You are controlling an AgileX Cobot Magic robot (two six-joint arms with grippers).
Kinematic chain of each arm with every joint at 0, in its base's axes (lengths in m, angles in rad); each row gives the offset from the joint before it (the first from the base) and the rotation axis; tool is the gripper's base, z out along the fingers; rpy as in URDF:
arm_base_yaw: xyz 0 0 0.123 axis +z
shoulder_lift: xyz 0 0 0 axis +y
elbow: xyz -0.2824 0 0.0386 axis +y
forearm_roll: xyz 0.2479 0 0.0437 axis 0.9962 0 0.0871
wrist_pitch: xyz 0 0 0 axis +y
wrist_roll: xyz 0.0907 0 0.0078 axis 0.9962 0 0.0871
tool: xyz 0 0 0 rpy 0 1.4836 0
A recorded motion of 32 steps. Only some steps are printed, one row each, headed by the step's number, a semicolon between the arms.
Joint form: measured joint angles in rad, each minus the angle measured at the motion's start. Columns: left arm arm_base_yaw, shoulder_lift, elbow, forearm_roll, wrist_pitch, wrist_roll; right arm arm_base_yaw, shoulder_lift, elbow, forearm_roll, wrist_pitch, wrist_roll.
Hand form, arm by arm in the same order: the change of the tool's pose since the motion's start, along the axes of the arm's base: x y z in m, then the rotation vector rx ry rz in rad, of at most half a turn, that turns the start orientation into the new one. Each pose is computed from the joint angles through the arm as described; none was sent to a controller.
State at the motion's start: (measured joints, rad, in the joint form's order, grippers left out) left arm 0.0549 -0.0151 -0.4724 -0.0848 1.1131 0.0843; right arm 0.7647 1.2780 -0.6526 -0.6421 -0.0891 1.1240
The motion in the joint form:
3: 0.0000 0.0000 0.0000 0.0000 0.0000 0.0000; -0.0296 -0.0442 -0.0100 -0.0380 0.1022 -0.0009
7: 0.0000 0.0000 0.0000 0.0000 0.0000 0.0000; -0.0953 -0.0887 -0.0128 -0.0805 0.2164 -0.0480
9: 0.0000 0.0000 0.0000 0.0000 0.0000 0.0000; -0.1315 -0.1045 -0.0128 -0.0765 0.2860 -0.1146
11: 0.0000 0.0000 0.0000 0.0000 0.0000 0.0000; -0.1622 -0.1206 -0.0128 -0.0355 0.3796 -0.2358
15: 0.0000 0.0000 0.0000 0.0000 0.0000 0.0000; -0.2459 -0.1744 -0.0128 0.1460 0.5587 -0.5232
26: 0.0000 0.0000 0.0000 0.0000 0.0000 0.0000; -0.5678 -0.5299 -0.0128 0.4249 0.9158 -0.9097
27: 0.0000 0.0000 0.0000 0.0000 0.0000 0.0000; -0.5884 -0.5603 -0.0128 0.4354 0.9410 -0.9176
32: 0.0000 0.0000 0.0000 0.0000 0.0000 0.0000; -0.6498 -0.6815 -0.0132 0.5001 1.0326 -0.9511
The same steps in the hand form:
3: 0.0000 0.0000 0.0000 0.0000 0.0000 0.0000; 0.0034 -0.0150 0.0079 -0.0653 -0.0247 -0.0653
7: 0.0000 0.0000 0.0000 0.0000 0.0000 0.0000; 0.0106 -0.0395 0.0133 -0.1777 -0.0654 -0.1549
9: 0.0000 0.0000 0.0000 0.0000 0.0000 0.0000; 0.0140 -0.0531 0.0133 -0.2620 -0.0769 -0.1979
11: 0.0000 0.0000 0.0000 0.0000 0.0000 0.0000; 0.0148 -0.0670 0.0116 -0.3768 -0.0726 -0.2266
15: 0.0000 0.0000 0.0000 0.0000 0.0000 0.0000; 0.0090 -0.0966 0.0111 -0.5402 0.0053 -0.2654
26: 0.0000 0.0000 0.0000 0.0000 0.0000 0.0000; -0.0545 -0.1740 0.0474 -0.5821 0.1055 -0.4699
27: 0.0000 0.0000 0.0000 0.0000 0.0000 0.0000; -0.0614 -0.1776 0.0497 -0.5748 0.1094 -0.4899
32: 0.0000 0.0000 0.0000 0.0000 0.0000 0.0000; -0.0896 -0.1849 0.0567 -0.5230 0.1149 -0.5378

